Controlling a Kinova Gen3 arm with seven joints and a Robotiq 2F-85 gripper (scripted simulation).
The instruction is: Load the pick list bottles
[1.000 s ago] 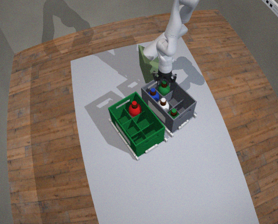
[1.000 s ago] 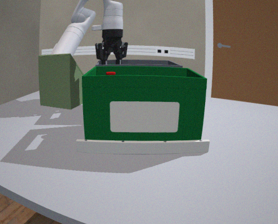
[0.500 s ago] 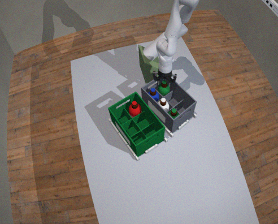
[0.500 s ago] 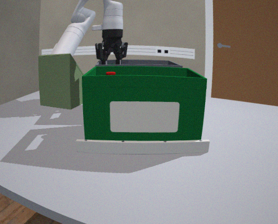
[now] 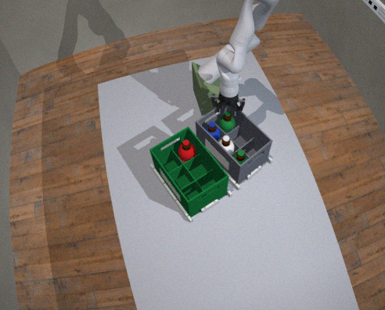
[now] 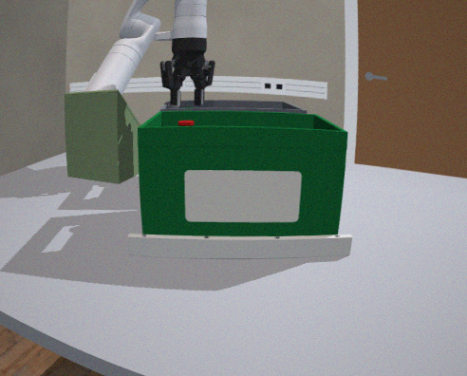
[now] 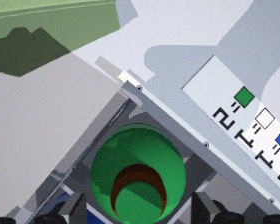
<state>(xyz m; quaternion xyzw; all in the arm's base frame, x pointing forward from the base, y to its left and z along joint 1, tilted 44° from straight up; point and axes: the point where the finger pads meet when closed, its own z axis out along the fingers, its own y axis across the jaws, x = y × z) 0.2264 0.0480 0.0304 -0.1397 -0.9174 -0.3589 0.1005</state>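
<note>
My hand is 90 mm above the blue-label bottle, 80 mm to the left of it and 40 mm short of it. From my hand the other things lie so: pick list 180 mm below, 130 mm to the left, 10 mm ahead; then grey crate 100 mm below, 100 mm ahead, 10 mm to the left; then white-label bottle 120 mm ahead, 90 mm below, 30 mm to the right.
</note>
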